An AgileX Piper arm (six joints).
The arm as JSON. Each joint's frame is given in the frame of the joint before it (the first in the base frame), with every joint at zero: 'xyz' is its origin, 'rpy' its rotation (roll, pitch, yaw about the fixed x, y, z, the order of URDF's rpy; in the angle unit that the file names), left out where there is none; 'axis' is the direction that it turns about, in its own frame. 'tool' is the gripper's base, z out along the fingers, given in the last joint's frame.
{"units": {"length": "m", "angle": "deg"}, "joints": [
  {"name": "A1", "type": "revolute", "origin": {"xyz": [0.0, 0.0, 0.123], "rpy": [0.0, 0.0, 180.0]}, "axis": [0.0, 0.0, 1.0]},
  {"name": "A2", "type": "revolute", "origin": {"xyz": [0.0, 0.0, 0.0], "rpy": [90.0, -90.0, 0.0]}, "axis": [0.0, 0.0, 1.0]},
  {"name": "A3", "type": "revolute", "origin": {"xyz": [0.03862, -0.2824, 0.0], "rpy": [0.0, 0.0, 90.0]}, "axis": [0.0, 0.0, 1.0]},
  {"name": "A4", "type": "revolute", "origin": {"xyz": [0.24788, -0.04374, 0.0], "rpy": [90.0, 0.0, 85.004]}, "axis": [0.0, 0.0, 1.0]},
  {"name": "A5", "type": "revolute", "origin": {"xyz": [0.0, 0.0, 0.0], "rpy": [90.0, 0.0, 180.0]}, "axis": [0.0, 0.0, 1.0]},
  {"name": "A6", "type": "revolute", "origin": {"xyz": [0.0, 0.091, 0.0], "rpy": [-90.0, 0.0, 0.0]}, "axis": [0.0, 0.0, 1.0]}
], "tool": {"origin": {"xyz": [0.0, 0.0, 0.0], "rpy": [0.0, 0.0, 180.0]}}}
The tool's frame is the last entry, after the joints.
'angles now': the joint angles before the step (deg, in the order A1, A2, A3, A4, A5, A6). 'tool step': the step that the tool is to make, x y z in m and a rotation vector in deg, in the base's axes. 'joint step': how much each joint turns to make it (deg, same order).
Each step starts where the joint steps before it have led.
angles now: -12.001 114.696 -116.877 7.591 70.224 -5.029
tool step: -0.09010 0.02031 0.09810 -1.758 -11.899 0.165
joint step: -0.001 -20.075 8.148 0.771 -0.079 -0.001
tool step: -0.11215 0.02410 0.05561 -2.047 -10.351 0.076
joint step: 0.000 -20.973 10.376 0.168 0.047 0.000
